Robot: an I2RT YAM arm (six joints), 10 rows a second.
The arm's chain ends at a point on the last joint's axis. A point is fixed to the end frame.
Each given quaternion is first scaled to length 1.
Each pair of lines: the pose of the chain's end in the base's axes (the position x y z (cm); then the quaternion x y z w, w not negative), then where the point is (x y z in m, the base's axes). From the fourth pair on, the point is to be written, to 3 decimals.
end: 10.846, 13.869, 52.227, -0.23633, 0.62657, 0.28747, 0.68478
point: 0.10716 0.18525 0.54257
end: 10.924, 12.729, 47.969, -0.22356, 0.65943, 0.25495, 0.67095
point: 0.11219 0.17473 0.49765
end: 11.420, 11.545, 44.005, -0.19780, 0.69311, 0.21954, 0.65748
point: 0.12244 0.16298 0.45600
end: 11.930, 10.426, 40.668, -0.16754, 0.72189, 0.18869, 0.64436
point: 0.133 0.151 0.421
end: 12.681, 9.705, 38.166, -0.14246, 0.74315, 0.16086, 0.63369
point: 0.144 0.143 0.394
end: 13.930, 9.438, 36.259, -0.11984, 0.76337, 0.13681, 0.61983
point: 0.160 0.139 0.374
